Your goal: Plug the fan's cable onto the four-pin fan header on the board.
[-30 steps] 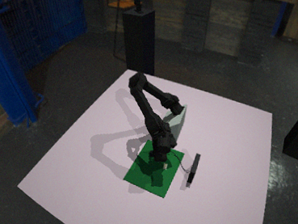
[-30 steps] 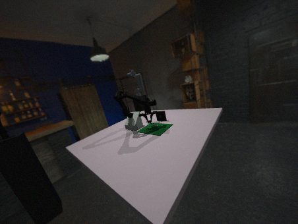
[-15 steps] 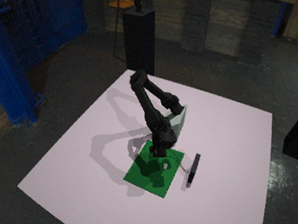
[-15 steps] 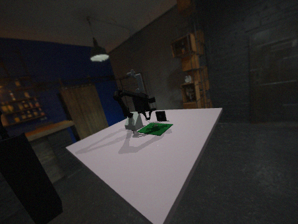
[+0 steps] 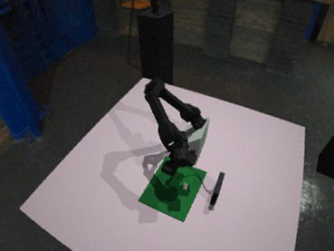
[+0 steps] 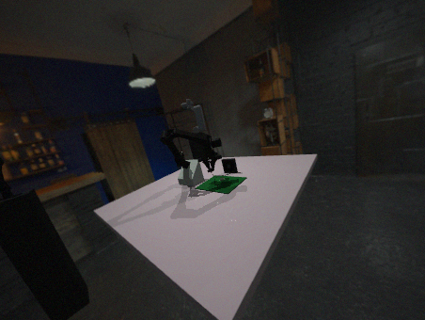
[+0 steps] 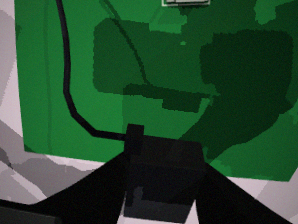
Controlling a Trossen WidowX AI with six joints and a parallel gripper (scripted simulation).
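The fan plug lies 10 mm to the right of my gripper tip. Round my gripper tip: green board (130 mm below, 30 mm to the left, 30 mm ahead); then white four-pin fan header (110 mm below, 80 mm to the left); then black fan (220 mm to the left, 50 mm below, 40 mm behind).
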